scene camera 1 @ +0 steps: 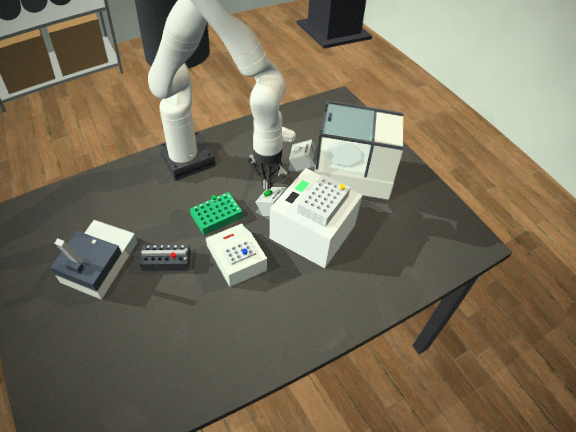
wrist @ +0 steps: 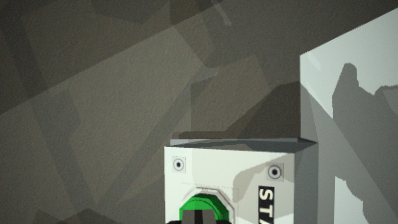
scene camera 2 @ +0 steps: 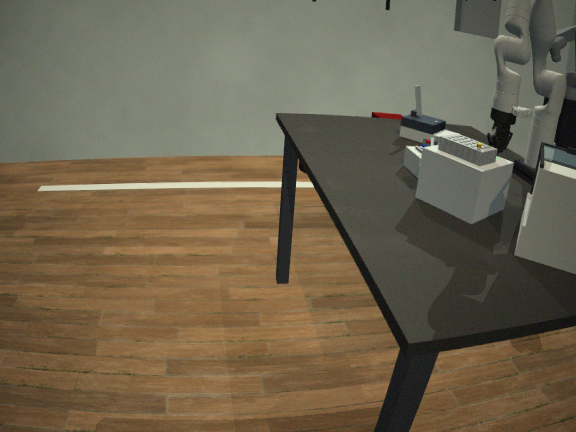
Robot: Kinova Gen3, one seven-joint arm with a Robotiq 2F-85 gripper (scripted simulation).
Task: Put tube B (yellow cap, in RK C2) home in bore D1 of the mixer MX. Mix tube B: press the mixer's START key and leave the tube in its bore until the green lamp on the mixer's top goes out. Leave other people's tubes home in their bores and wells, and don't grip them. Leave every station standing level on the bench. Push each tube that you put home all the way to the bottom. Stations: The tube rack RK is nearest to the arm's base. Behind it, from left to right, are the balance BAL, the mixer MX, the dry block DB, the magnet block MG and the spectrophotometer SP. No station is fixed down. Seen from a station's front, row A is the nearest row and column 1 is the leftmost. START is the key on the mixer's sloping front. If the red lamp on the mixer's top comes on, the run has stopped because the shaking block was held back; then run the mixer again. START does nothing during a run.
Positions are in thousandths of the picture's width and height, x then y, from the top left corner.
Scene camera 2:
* my gripper: 860,381
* spectrophotometer: 721,295
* mixer MX: 815,446
